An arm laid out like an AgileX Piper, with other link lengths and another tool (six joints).
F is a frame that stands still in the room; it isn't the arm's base.
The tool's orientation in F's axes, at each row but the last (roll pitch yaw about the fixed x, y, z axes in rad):
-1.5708 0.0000 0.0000
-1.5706 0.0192 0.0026
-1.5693 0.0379 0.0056
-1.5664 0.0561 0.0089
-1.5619 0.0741 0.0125
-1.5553 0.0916 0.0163
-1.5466 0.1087 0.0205
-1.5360 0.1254 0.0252
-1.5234 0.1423 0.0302
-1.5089 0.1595 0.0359
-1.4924 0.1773 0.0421
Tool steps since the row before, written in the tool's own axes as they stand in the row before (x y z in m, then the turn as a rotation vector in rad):
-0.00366 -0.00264 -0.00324 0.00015 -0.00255 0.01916
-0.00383 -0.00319 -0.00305 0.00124 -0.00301 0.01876
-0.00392 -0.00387 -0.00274 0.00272 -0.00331 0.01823
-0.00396 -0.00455 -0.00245 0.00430 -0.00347 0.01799
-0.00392 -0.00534 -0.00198 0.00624 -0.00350 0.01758
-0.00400 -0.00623 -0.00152 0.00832 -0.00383 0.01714
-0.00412 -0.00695 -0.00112 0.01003 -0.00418 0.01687
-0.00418 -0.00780 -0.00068 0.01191 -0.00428 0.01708
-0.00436 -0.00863 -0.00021 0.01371 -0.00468 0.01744
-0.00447 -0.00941 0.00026 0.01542 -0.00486 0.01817
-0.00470 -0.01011 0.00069 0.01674 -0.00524 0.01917
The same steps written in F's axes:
-0.00366 -0.00324 0.00264 0.00015 0.01916 0.00255
-0.00376 -0.00306 0.00326 0.00125 0.01876 0.00299
-0.00376 -0.00277 0.00401 0.00274 0.01824 0.00323
-0.00368 -0.00250 0.00475 0.00433 0.01801 0.00330
-0.00349 -0.00207 0.00560 0.00627 0.01763 0.00318
-0.00339 -0.00167 0.00655 0.00838 0.01722 0.00332
-0.00332 -0.00136 0.00733 0.01012 0.01697 0.00347
-0.00315 -0.00103 0.00823 0.01200 0.01723 0.00334
-0.00307 -0.00071 0.00914 0.01383 0.01762 0.00350
-0.00291 -0.00043 0.01000 0.01552 0.01840 0.00345
-0.00283 -0.00022 0.01080 0.01686 0.01943 0.00367

